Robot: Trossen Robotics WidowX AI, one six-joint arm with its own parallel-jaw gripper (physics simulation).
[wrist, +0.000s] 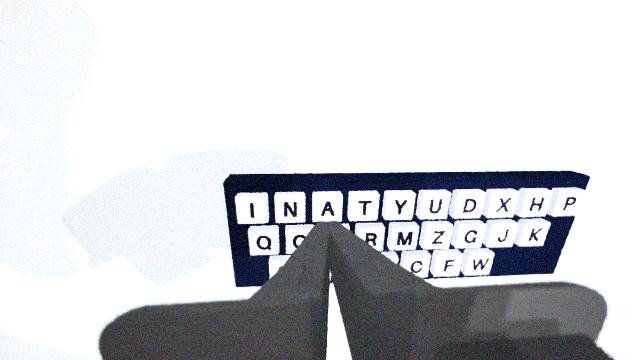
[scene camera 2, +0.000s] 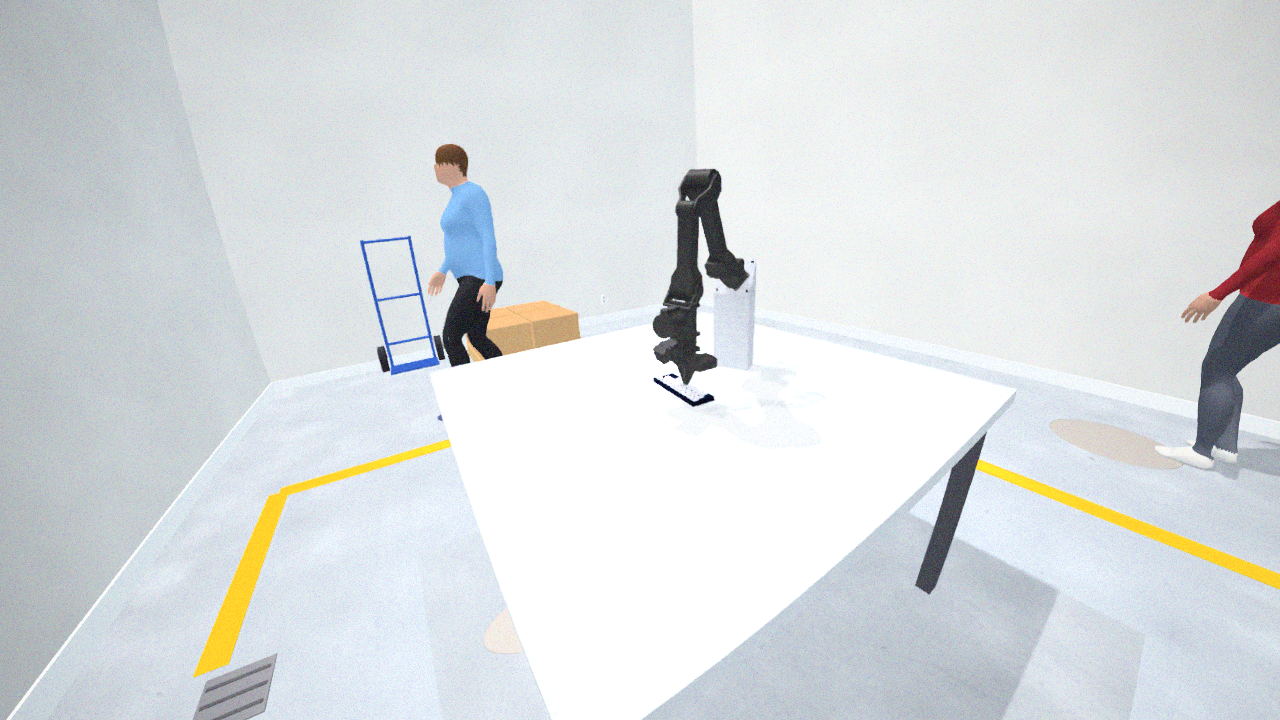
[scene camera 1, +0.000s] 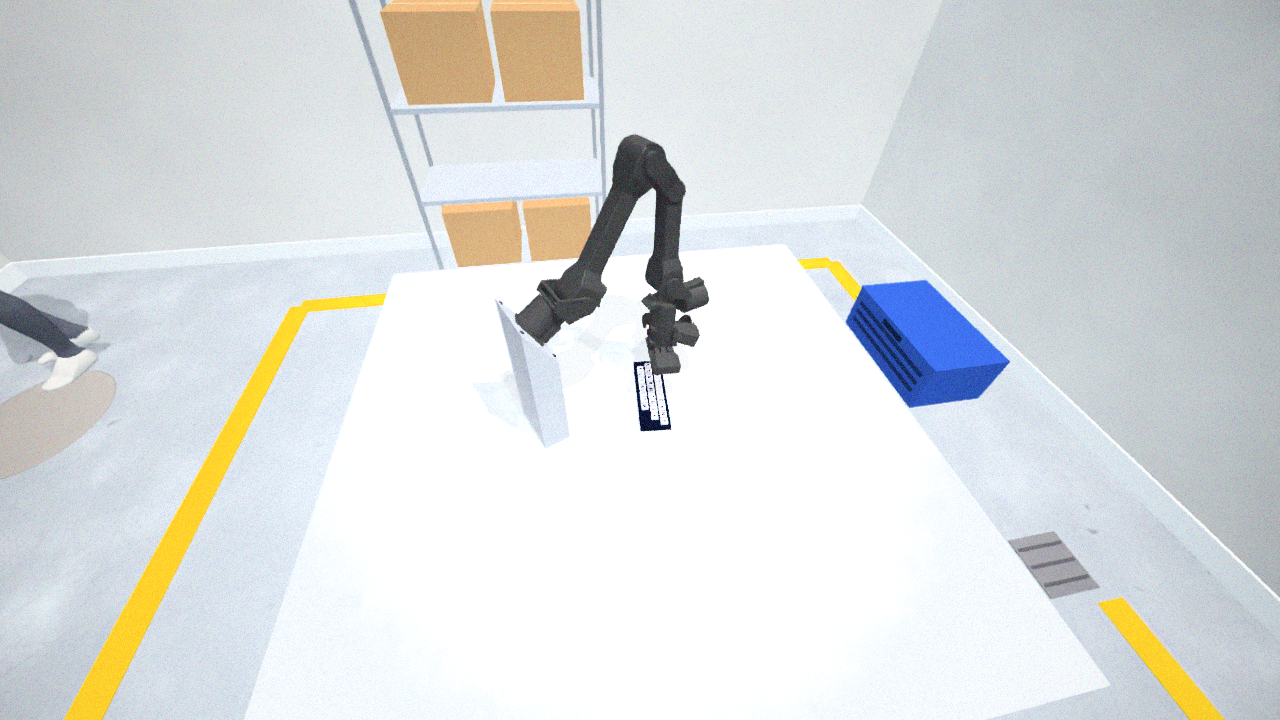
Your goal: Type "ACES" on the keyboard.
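Where they show: gripper, fingertip midpoint: [wrist: 326,230] [scene camera 2: 686,384]; arm's base, link origin: [scene camera 2: 735,277] [scene camera 1: 528,330].
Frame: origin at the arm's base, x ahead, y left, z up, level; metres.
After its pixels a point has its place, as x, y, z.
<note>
The dark blue keyboard [scene camera 1: 647,421] {0.219, 0.057, -0.272} [scene camera 2: 701,400] {0.181, 0.241, -0.273} [wrist: 530,261] {0.214, 0.056, -0.272} with white letter keys lies flat on the white table [scene camera 1: 626,573] {0.258, -0.269, -0.283} [scene camera 2: 662,519] {0.364, 0.632, -0.283}. My gripper [scene camera 1: 664,368] {0.211, 0.199, -0.242} [scene camera 2: 686,382] {0.211, 0.199, -0.242} [wrist: 326,230] {0.211, 0.199, -0.242} is shut and empty, pointing down over the keyboard. In the wrist view its tips meet the lower edge of the A key [wrist: 327,206] {0.212, 0.196, -0.267}; whether they touch it I cannot tell. The C key [wrist: 416,266] {0.191, 0.132, -0.267} shows right of the fingers in the bottom row. The fingers hide the letters E and S, and part of the middle row.
An upright white block [scene camera 1: 541,394] {0.033, -0.054, -0.109} [scene camera 2: 733,331] {0.013, 0.025, -0.161} stands at the arm's base. Off the table are a blue box [scene camera 1: 948,331], a shelf rack [scene camera 1: 496,108], a blue hand truck [scene camera 2: 397,296], cardboard boxes [scene camera 2: 554,322], a person in blue [scene camera 2: 469,232] and a person in red [scene camera 2: 1257,268].
</note>
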